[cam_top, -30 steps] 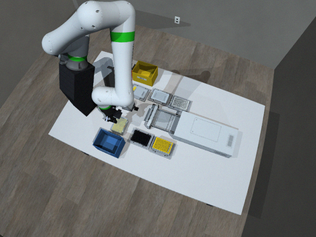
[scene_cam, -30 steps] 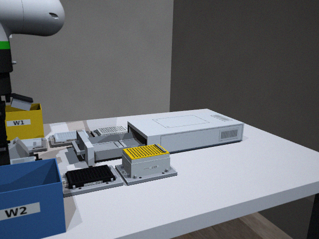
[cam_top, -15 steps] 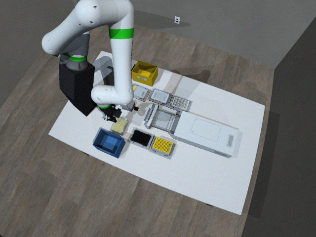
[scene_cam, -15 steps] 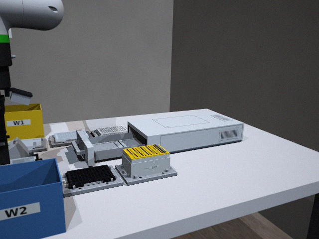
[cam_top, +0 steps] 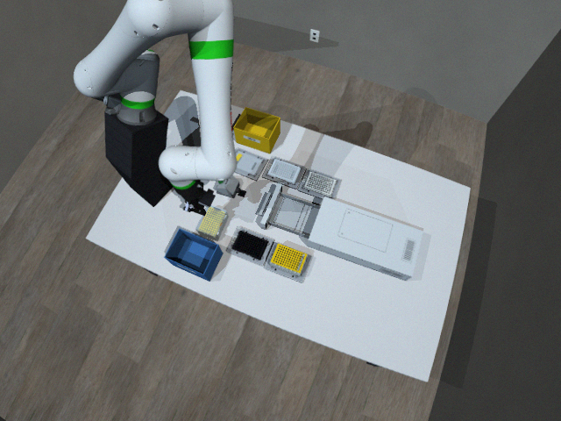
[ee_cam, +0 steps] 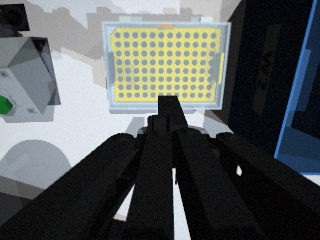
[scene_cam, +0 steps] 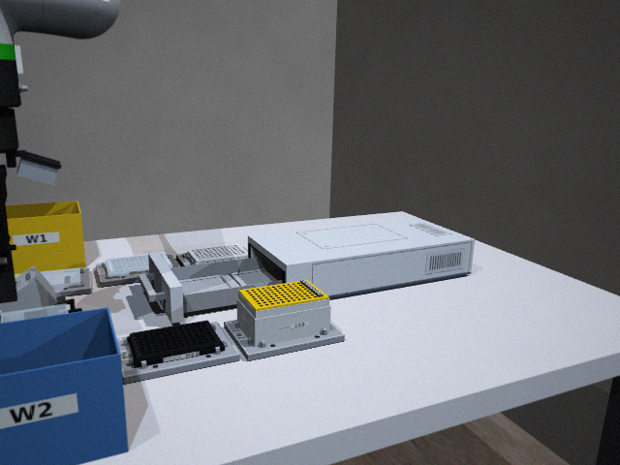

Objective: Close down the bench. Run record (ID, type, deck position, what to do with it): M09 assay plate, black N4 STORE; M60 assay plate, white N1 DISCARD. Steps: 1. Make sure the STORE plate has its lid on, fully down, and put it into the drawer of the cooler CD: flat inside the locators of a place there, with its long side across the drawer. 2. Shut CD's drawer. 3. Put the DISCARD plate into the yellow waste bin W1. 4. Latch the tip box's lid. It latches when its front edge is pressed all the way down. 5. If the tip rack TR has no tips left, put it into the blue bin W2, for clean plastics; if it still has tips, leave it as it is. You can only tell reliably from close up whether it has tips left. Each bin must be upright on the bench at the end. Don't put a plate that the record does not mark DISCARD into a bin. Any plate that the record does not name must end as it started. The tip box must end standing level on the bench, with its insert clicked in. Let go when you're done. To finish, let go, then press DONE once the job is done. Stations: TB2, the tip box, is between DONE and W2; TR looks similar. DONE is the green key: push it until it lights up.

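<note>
Now: hand 32 cm to the right of the deck nest, 14 cm above it and 6 cm short of it. The rest, counted from my hand: yellow insert (9 cm below, 3 cm ahead); then green done key (18 cm to the left, 8 cm below); then blue bin W2 (16 cm to the right, 10 cm below, 2 cm ahead).
</note>
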